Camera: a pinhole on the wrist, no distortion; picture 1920 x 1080 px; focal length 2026.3 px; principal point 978.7 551.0 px. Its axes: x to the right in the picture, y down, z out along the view. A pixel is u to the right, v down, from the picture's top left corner.
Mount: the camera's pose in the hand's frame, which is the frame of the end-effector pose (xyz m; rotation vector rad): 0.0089 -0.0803 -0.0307 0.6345 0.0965 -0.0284
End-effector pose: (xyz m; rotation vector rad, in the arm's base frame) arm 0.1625 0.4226 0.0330 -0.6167 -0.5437 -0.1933
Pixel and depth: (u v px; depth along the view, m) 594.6 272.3 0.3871
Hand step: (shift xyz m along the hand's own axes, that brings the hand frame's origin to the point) -0.0356 -0.3530 0.2552
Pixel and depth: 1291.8 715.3 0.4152
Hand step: 0.1084 -0.2992 0.3154
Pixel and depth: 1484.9 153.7 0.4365
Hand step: 0.1481 -0.4077 0.2577
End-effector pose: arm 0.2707 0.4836 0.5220 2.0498 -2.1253 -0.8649
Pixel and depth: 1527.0 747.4 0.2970
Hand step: 0.1146 -0.2330 0.2163
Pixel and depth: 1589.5 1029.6 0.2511
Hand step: 0.1080 -0.1812 0.1980
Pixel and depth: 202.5 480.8 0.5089
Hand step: -0.1447 -0.3969 0.3858
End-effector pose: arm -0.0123 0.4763 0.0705 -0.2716 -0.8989 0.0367
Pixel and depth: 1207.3 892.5 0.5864
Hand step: 0.1279 -0.3483 0.4908
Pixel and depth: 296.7 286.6 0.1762
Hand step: -0.0371 -0.2035 0.1027
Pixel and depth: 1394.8 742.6 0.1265
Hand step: 0.0457 -0.1456 0.0751
